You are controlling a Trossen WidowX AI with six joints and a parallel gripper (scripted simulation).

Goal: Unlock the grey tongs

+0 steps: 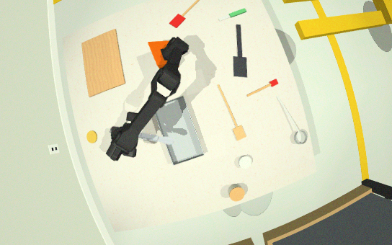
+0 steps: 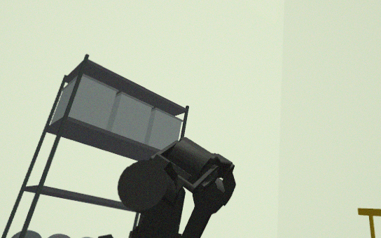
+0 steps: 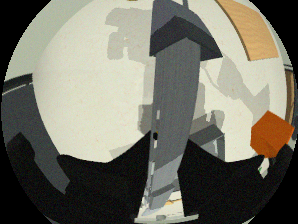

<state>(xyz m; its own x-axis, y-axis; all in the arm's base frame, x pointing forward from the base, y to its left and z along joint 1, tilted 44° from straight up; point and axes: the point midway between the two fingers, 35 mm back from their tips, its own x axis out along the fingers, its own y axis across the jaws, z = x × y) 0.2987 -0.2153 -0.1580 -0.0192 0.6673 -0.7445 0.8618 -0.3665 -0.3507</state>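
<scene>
Now: gripper tip 480 mm past the wooden board, 100 mm to the left of it and 130 mm above it. Round my gripper tip: green-handled tool 450 mm behind, 690 mm to the left, 130 mm below; black spatula 210 mm behind, 630 mm to the left, 130 mm below; roasting tin 60 mm ahead, 180 mm to the left, 110 mm below.
</scene>
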